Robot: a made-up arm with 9 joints. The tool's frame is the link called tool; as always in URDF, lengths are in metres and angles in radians. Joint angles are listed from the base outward.
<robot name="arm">
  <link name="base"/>
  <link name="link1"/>
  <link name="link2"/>
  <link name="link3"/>
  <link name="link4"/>
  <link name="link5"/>
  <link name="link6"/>
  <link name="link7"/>
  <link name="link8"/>
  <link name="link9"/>
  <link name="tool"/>
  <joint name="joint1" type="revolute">
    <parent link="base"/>
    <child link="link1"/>
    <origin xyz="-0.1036 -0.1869 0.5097" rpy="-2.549 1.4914 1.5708"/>
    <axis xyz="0 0 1"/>
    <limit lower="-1.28" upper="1"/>
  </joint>
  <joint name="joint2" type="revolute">
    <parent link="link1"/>
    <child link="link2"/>
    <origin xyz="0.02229 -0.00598 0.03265" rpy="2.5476 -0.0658 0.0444"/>
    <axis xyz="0 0 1"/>
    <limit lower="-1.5" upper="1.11"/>
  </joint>
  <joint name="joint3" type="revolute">
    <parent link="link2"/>
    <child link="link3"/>
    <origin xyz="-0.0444 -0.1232 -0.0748" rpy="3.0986 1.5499 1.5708"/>
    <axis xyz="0 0 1"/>
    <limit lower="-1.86" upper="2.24"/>
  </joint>
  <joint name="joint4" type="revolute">
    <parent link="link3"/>
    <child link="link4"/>
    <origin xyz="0.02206 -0.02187 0.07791" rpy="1.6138 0 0"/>
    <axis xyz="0 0 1"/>
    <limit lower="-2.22" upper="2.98"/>
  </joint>
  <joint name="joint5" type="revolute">
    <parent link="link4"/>
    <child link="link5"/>
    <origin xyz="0.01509 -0.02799 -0.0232" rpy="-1.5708 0 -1.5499"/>
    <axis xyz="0 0 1"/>
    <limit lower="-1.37" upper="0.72"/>
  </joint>
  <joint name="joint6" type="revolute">
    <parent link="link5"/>
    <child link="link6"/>
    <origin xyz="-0.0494 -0.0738 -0.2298" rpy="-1.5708 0 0"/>
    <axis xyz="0 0 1"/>
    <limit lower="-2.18" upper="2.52"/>
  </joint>
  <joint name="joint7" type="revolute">
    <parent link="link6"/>
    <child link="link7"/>
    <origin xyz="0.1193 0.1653 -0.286" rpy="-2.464 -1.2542 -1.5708"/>
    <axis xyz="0 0 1"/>
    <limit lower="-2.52" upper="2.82"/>
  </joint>
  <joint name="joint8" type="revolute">
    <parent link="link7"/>
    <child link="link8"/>
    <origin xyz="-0.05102 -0.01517 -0.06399" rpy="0.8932 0 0"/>
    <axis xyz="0 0 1"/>
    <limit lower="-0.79" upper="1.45"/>
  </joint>
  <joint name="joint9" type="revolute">
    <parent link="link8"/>
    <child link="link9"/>
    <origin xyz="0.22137 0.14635 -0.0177" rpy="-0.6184 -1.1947 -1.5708"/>
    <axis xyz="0 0 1"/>
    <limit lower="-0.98" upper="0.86"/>
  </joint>
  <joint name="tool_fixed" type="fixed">
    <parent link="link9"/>
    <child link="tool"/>
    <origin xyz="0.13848 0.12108 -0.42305" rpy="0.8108 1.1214 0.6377"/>
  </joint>
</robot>
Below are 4 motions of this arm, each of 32 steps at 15 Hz.
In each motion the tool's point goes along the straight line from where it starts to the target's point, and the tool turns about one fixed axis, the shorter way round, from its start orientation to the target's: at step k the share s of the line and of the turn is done. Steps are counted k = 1, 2, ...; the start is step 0. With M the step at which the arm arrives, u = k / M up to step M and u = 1 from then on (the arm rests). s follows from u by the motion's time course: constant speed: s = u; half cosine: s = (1 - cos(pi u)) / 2; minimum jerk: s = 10 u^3 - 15 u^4 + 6 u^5.
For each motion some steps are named. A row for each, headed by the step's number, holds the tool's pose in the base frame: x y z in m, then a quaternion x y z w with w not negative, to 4 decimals.
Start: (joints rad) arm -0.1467 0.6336 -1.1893 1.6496 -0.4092 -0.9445 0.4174 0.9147 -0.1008
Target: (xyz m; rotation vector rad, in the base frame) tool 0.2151 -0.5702 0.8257 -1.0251 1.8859 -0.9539
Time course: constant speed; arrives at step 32
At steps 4, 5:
4: -0.0235 -0.2769 0.7626 -0.6151 0.5352 -0.4918 0.3055
5: -0.0149 -0.2874 0.7649 -0.6085 0.5437 -0.4885 0.3090

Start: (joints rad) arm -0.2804 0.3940 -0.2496 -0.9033 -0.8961 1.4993 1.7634 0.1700 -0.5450
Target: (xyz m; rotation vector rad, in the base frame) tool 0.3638 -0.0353 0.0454 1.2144 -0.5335 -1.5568
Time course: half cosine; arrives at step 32
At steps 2, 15, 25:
2: 0.2242 -0.3851 0.0744 -0.1472 0.6642 0.7124 0.1722
15: 0.2864 -0.2292 0.0615 0.3454 -0.5207 -0.7650 0.1560
25: 0.3478 -0.0754 0.0487 0.4833 -0.2920 -0.6892 0.4541

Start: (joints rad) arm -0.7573 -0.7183 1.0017 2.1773 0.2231 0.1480 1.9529 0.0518 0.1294
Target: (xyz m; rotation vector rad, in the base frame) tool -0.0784 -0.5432 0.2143 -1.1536 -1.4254 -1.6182
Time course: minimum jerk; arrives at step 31
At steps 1, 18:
1: -0.4894 -0.4902 0.3812 0.3534 0.4279 0.7698 0.3153
18: -0.2229 -0.5246 0.2730 -0.4357 -0.5351 -0.7149 0.1129

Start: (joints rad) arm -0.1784 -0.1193 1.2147 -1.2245 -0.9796 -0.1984 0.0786 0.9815 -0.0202
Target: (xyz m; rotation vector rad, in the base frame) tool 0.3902 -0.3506 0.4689 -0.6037 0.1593 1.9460
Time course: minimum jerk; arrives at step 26
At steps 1, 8, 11, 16, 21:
1: 0.4956 -0.3552 0.6130 0.1795 -0.3585 0.4757 0.7829
8: 0.4774 -0.3544 0.5880 0.1053 -0.2933 0.5605 0.7673
11: 0.4579 -0.3536 0.5614 0.0240 -0.2181 0.6403 0.7361
16: 0.4209 -0.3520 0.5109 -0.1304 -0.0648 0.7562 0.6379
21: 0.3957 -0.3508 0.4764 -0.2309 0.0430 0.8051 0.5446

